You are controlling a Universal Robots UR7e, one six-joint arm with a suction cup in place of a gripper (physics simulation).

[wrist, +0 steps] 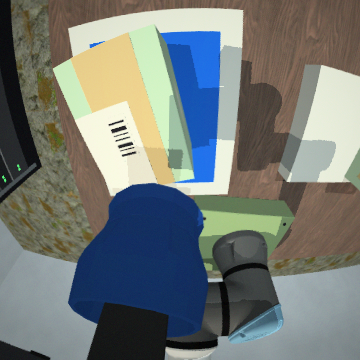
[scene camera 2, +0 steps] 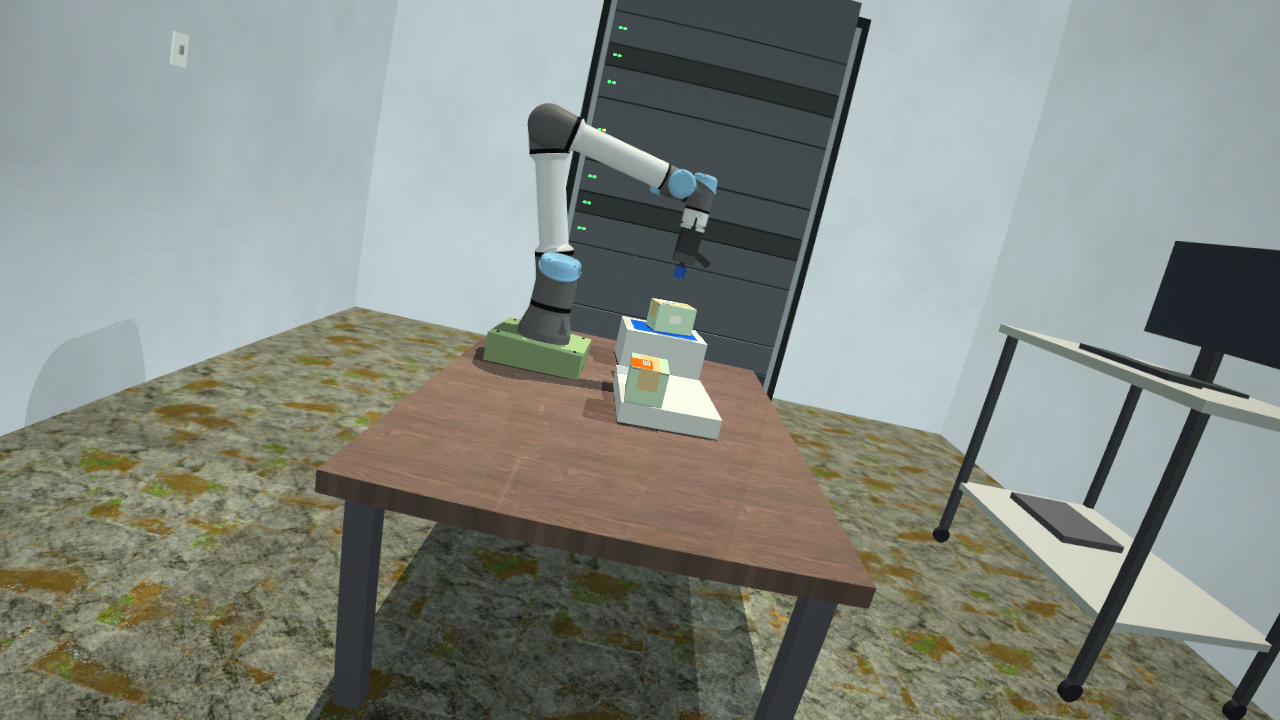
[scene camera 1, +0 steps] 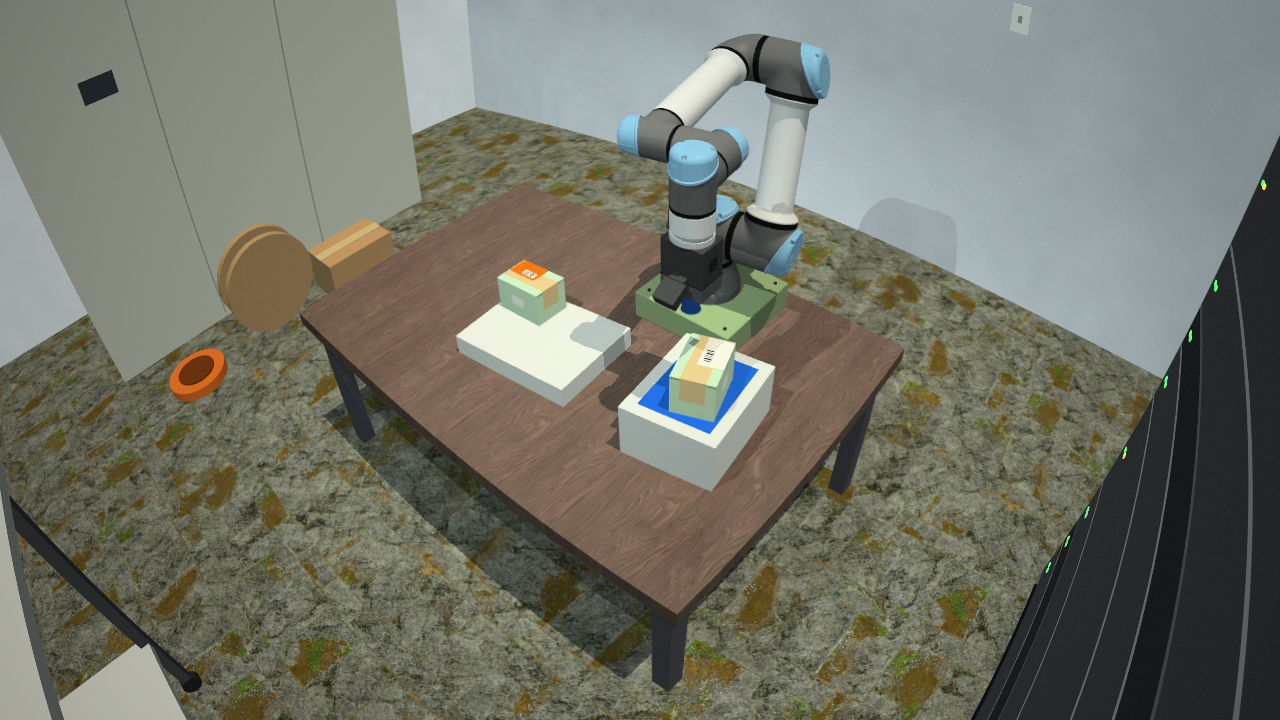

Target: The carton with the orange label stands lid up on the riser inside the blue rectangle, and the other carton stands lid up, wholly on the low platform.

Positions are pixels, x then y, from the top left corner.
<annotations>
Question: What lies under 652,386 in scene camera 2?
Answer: A carton with orange label.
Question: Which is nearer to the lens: the low white platform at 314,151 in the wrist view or the white riser with blue rectangle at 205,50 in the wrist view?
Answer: The white riser with blue rectangle.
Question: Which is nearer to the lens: the carton with orange label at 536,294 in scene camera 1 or the pale green carton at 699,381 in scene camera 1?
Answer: The pale green carton.
</annotations>
